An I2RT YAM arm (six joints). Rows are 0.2 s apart.
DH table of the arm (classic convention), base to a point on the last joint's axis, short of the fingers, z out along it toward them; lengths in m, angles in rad. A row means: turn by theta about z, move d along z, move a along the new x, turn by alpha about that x. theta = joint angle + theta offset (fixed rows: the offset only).
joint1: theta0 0, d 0.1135, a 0.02, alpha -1.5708
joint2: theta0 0, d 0, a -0.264, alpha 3.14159
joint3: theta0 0.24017, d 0, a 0.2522, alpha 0
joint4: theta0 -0.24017, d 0, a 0.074, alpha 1.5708
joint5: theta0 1.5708, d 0, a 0, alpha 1.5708
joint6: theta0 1.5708, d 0.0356, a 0, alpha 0
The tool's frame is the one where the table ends.
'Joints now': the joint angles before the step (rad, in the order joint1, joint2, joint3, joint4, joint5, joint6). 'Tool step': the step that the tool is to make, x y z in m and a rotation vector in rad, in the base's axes. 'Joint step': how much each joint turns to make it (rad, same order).
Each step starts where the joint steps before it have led.
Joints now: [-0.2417 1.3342 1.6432 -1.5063 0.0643 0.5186]
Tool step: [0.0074 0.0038 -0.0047 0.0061 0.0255 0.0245]
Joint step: [0.0249 0.0232 -0.0001 -0.0029 0.0000 0.0004]
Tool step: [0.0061 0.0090 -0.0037 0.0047 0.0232 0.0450]
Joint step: [0.0452 0.0172 0.0000 -0.0065 -0.0001 0.0002]
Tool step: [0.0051 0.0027 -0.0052 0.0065 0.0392 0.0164]
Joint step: [0.0154 0.0230 0.0004 -0.0170 -0.0003 -0.0009]
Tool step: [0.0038 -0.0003 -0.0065 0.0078 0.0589 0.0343]
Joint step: [0.0002 0.0261 -0.0006 -0.0307 -0.0072 -0.0335]
